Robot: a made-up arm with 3 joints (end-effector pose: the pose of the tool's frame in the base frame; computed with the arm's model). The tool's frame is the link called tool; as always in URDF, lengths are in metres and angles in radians.
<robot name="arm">
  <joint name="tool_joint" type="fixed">
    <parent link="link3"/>
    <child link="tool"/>
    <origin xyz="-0.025 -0.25 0.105" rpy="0 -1.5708 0"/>
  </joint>
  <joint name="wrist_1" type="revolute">
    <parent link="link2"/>
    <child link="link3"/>
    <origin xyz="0.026 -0.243 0.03" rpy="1.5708 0 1.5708"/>
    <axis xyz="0 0 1"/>
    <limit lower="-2.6" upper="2.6" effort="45" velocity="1.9"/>
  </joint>
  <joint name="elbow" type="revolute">
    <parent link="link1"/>
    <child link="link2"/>
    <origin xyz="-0.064 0.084 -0.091" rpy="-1.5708 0 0"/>
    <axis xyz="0 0 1"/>
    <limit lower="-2.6" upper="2.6" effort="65" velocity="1.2"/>
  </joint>
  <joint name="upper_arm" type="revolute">
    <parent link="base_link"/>
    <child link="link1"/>
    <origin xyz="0 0 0.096" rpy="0 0 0"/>
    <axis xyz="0 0 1"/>
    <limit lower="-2.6" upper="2.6" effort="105" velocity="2.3"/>
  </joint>
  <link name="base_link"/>
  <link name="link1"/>
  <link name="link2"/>
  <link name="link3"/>
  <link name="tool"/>
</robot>
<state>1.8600 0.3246 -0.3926</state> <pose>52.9 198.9 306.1 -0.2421 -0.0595 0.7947 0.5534</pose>
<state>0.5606 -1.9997 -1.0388</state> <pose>-467.9 -283.4 -71.8 -0.0557 -0.7761 -0.2715 0.5664</pose>
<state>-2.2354 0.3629 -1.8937</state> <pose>31.4 -311.8 399.9 -0.2546 0.7639 -0.4526 0.3832</pose>
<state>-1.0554 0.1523 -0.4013</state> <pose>-33.1 -157.4 344.6 -0.1342 0.1645 -0.4789 0.8518</pose>
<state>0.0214 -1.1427 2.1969</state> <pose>-38.2 239.5 134.9 0.7517 -0.2380 0.4856 0.3775</pose>
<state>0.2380 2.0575 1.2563</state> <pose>-113.6 -14.3 -116.9 0.2187 0.7242 -0.4503 0.4742</pose>
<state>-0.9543 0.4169 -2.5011</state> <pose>388.2 21.9 292.4 -0.7950 0.4843 0.0330 0.3638</pose>
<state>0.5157 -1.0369 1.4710</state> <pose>-26.9 58.6 116.1 0.6572 -0.2067 0.4857 0.5380</pose>
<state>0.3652 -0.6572 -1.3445</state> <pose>-273.2 -16.4 474.7 -0.5338 -0.3553 -0.0632 0.7647</pose>
